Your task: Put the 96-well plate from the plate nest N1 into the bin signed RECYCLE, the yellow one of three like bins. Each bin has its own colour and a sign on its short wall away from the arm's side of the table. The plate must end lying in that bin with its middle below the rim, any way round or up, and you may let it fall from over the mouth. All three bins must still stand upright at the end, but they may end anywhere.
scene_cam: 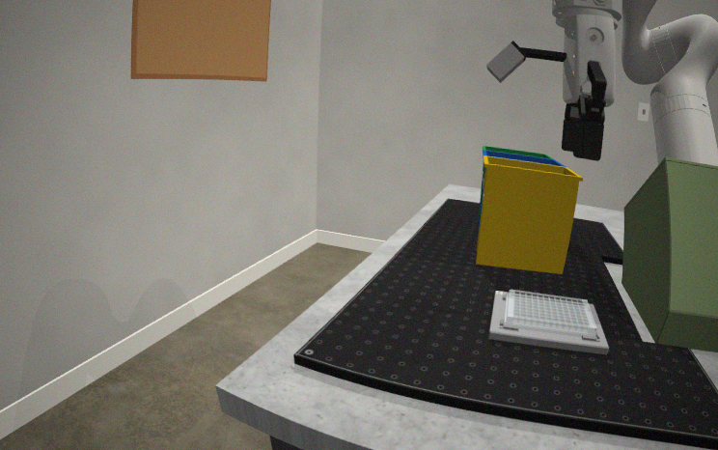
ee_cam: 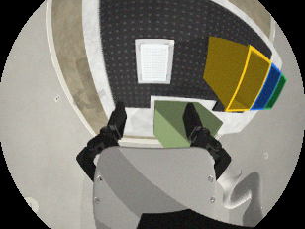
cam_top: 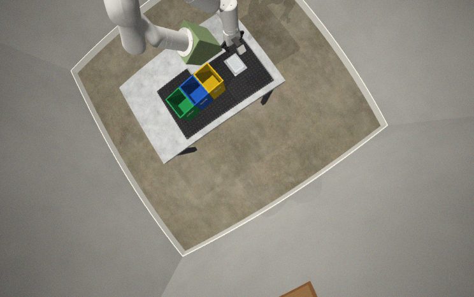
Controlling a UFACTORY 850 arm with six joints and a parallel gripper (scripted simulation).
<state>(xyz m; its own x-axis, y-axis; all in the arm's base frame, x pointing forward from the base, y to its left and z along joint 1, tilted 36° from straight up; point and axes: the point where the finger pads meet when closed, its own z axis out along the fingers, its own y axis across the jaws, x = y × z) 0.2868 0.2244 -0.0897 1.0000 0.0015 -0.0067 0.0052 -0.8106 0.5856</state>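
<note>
The 96-well plate lies 220 mm below my hand. The rest, counted from my hand: blue bin: 380 mm to the right, 150 mm below, 50 mm ahead; then grey plate nest: 230 mm below; then yellow bin: 250 mm to the right, 150 mm below, 40 mm ahead.
</note>
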